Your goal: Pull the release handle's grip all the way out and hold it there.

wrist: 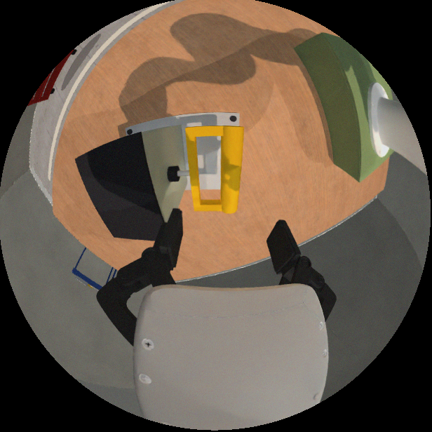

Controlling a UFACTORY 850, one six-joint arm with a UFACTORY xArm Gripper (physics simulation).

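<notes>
The release handle is a yellow rectangular frame whose thick round grip [231, 170] forms its right side. The frame stands beside the pale face of a black box [120, 185], joined to it by a short rod with a black collar [173, 173]. A grey metal plate [212, 120] with dark holes lies beneath. My gripper [229, 226] is open, with nothing between its fingers. Its fingertips show below the yellow frame in the view, the left one close to the box's lower corner, the right one below and right of the grip. How high the fingers are above the table cannot be told.
A green block [345, 110] with the arm's round white base stands at the right on the wooden table [280, 190]. A grey strip with a pale line runs along the upper left. A red slatted object [52, 80] and a blue frame [86, 278] show beyond the table's edges.
</notes>
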